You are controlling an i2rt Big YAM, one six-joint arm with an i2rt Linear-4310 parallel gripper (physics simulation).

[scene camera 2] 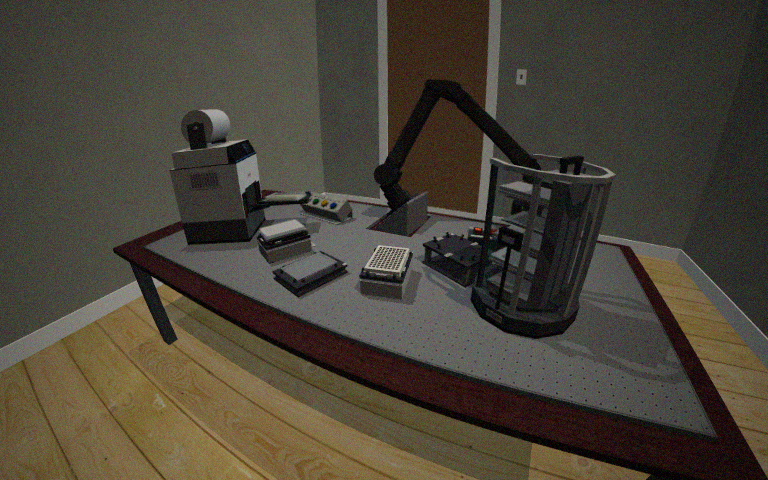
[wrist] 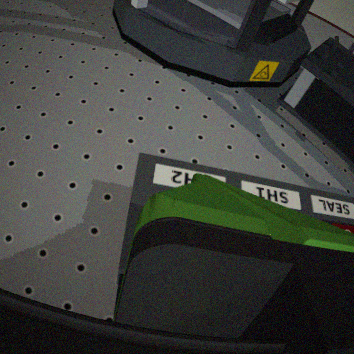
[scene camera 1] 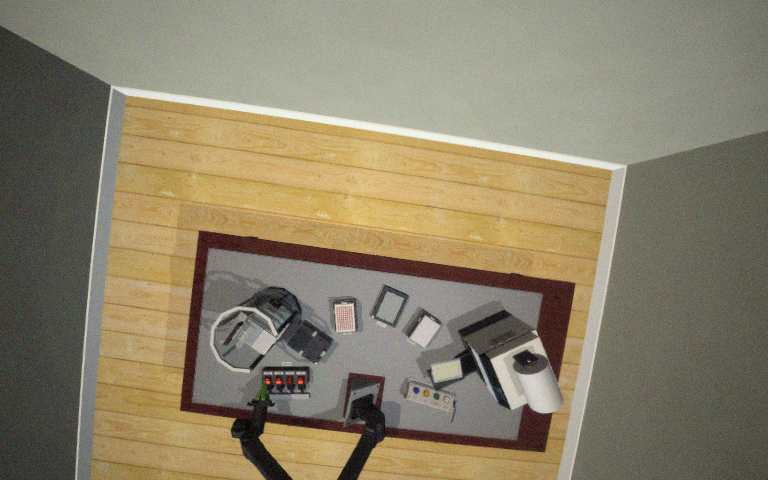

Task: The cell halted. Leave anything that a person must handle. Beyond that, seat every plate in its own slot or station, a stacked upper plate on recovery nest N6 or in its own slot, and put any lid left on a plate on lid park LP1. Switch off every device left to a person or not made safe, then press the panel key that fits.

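Seen in the pictures: gripper, fingertip midpoint: (wrist: 197, 187) (scene camera 1: 265, 381); arm's base at its link origin: (scene camera 2: 403, 206) (scene camera 1: 360, 405).
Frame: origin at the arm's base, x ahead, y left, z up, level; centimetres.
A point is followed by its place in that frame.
My gripper (scene camera 1: 262, 390) @(x 4.7, y 44.5, z 0.7 cm) (wrist: 197, 187) @(x 4.7, y 44.5, z 0.7 cm) has green fingers that are shut with nothing between them. It sits at the left end of the switch box (scene camera 1: 286, 381) @(x 5.2, y 34.9, z -1.0 cm) (wrist: 143, 182) @(x 5.8, y 46.8, z -2.1 cm), its tips over the SH2 label. The SH1 and SEAL labels show to the right in the wrist view. The box carries several red rocker switches. A red-dotted plate (scene camera 1: 344, 316) @(x 39.8, y 14.3, z 0.1 cm) (scene camera 2: 386, 260) @(x 40.7, y 14.2, z 0.7 cm) sits on a station mid-table. A white lidded plate (scene camera 1: 424, 330) @(x 40.1, y -22.0, z 2.1 cm) (scene camera 2: 283, 230) @(x 40.9, y -20.0, z 2.1 cm) sits on another station. A pale plate (scene camera 1: 446, 370) @(x 25.7, y -33.7, z 6.7 cm) (scene camera 2: 287, 196) @(x 27.4, y -30.9, z 7.6 cm) lies on the sealer's tray. In scene camera 2 the gripper is hidden behind the plate hotel.
The plate hotel (scene camera 1: 238, 330) @(x 36.1, y 50.0, z 24.8 cm) (scene camera 2: 539, 248) @(x 45.2, y 47.1, z 13.1 cm) (wrist: 211, 53) @(x 21.6, y 45.6, z -3.0 cm) stands close behind the switch box, with dark nest N6 (scene camera 1: 311, 341) @(x 25.9, y 27.0, z -0.2 cm) (scene camera 2: 452, 252) @(x 27.8, y 26.8, z -0.1 cm) beside it. An empty frame (scene camera 1: 388, 305) @(x 47.4, y -4.5, z -2.8 cm) (scene camera 2: 309, 270) @(x 48.8, y -3.5, z -2.8 cm), the sealer (scene camera 1: 503, 350) @(x 44.9, y -47.2, z 25.2 cm) (scene camera 2: 214, 190) @(x 45.1, y -47.6, z 13.0 cm), the key panel (scene camera 1: 428, 395) @(x 10.2, y -29.7, z 1.1 cm) (scene camera 2: 327, 205) @(x 11.1, y -27.8, z 0.2 cm) and the arm base (scene camera 1: 363, 395) @(x 4.9, y -0.4, z 0.0 cm) stand to the right.
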